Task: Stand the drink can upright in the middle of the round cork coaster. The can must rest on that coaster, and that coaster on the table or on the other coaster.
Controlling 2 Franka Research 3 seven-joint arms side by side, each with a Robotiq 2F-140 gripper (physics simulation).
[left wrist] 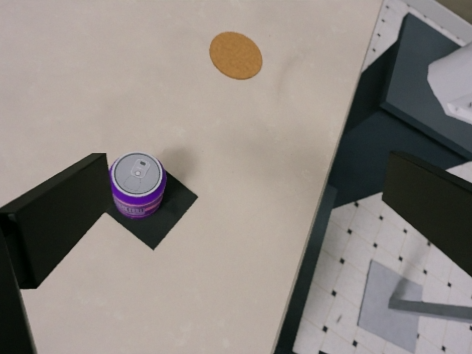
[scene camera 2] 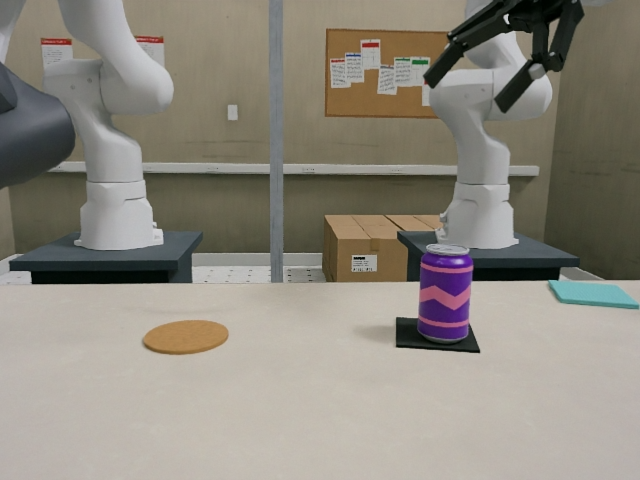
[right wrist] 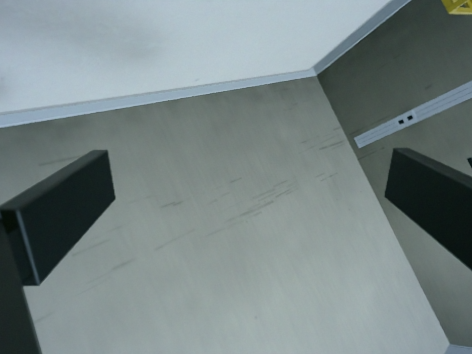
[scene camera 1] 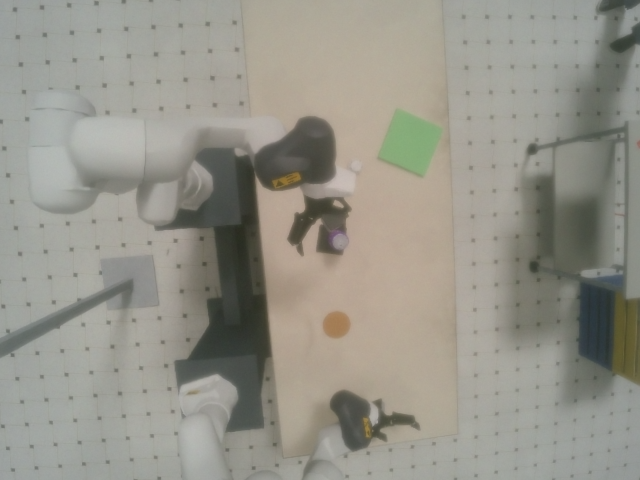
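A purple drink can (scene camera 1: pixel 339 240) (scene camera 2: pixel 445 297) (left wrist: pixel 138 182) with pink bands stands upright on a black square coaster (scene camera 1: pixel 323 247) (scene camera 2: pixel 406 335) (left wrist: pixel 154 234). The round cork coaster (scene camera 1: pixel 336 324) (scene camera 2: pixel 186 336) (left wrist: pixel 236 55) lies flat on the table (scene camera 1: pixel 392 289) (scene camera 2: pixel 310 392) (left wrist: pixel 235 200), apart from the can, with nothing on it. My left gripper (scene camera 1: pixel 318 236) (scene camera 2: pixel 466 94) (left wrist: pixel 248 177) is open and empty, high above the table near the can. My right gripper (scene camera 1: pixel 399 431) (right wrist: pixel 250 173) is open and empty, near the table's lower end in scene camera 1.
A flat square (scene camera 1: pixel 410 142) (scene camera 2: pixel 593 294), green in scene camera 1 and teal in scene camera 2, lies on the table beyond the can. The left arm (scene camera 1: pixel 170 149) reaches over the table's left edge in scene camera 1. A wheeled cart stands off the table at the right there.
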